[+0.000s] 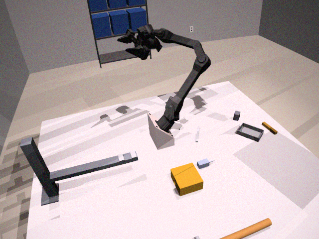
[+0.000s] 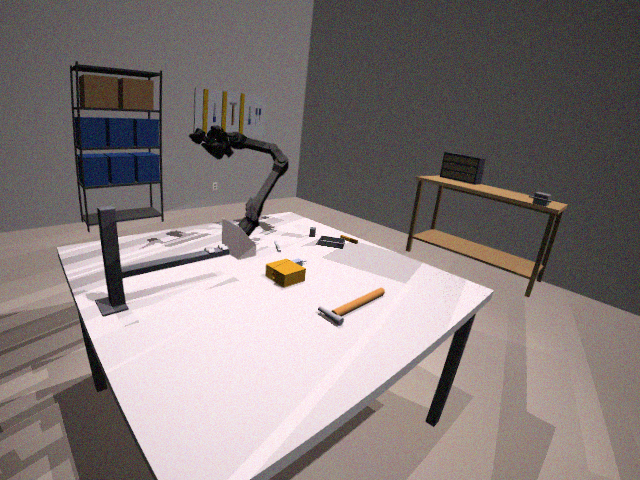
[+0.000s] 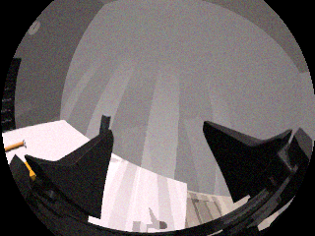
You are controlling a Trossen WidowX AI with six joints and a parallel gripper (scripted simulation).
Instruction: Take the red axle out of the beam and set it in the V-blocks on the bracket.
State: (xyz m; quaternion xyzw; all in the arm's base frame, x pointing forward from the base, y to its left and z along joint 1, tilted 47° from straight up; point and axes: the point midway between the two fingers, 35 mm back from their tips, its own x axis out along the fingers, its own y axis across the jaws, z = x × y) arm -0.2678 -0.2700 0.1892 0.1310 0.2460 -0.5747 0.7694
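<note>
My gripper tip is 46 cm short of the grey block, 44 cm above it and 19 cm to the right of it. The rest, counted from my gripper tip: grey tray (51 cm to the left, 45 cm below, 39 cm ahead); yellow beam (51 cm ahead, 43 cm below, 6 cm to the left); dark cube (53 cm to the left, 44 cm below, 25 cm ahead).
</note>
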